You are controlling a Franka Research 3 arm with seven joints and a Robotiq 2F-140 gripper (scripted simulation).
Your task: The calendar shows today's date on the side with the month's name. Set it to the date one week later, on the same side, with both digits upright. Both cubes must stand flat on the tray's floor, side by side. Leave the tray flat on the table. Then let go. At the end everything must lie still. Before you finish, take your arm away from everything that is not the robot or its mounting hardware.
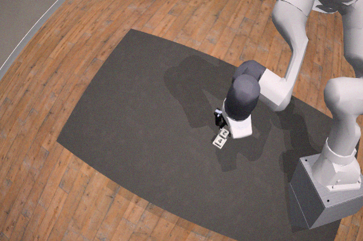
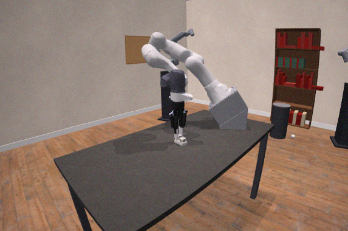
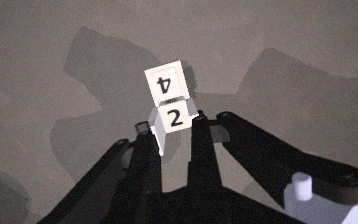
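The white cube lies 1 cm ahead of my hand, 3 cm to the left of it and 4 cm below it. Round my hand: white tray (1 cm ahead, 2 cm to the left, 5 cm below).
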